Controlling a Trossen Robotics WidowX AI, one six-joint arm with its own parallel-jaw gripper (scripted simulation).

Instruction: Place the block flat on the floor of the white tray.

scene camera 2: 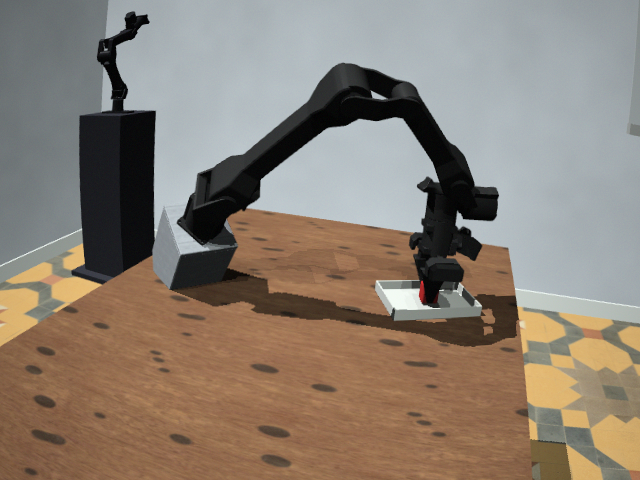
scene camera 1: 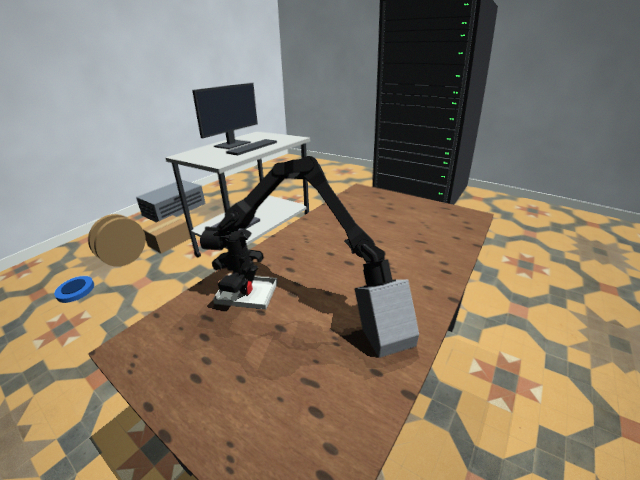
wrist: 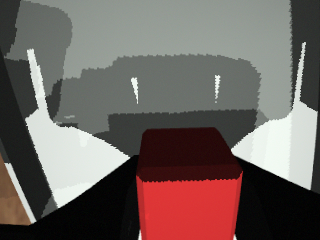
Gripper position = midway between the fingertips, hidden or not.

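Observation:
Scene camera 1: white tray (scene camera 1: 262,286), my gripper (scene camera 1: 246,291). Scene camera 2: my gripper (scene camera 2: 427,299), white tray (scene camera 2: 454,301). Wrist view: red block (wrist: 185,176), white tray (wrist: 87,87), my gripper (wrist: 181,164).

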